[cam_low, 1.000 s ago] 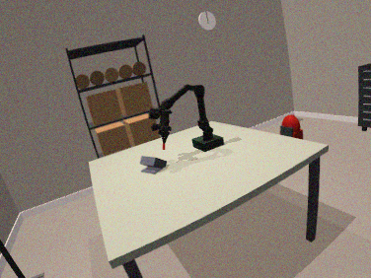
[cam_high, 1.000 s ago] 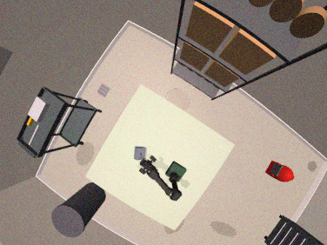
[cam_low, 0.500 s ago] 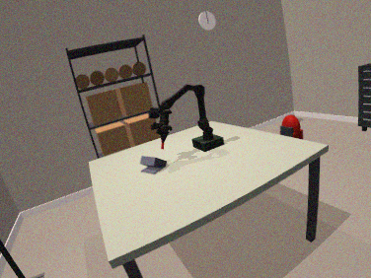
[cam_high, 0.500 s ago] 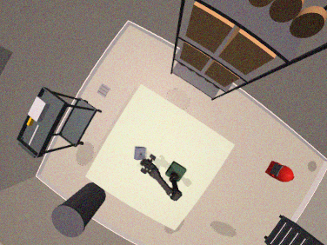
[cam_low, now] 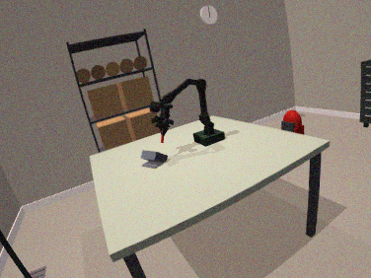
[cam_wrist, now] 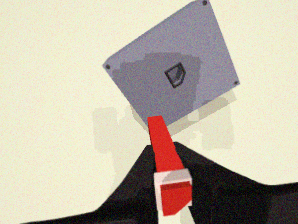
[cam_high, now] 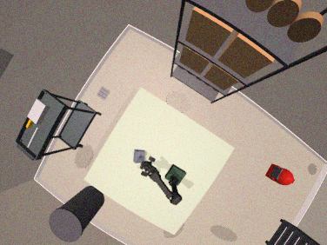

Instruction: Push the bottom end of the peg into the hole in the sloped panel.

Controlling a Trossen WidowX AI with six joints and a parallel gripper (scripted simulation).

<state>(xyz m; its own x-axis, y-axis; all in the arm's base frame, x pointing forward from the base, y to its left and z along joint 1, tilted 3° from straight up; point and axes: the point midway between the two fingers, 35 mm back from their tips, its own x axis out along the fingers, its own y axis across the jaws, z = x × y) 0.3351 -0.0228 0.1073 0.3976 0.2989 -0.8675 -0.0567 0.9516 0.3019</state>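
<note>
Right now the grey sloped panel is 110 mm below my gripper tip and 90 mm ahead of it. The rest, counted from my gripper tip: red peg (20 mm above, 10 mm behind).
</note>
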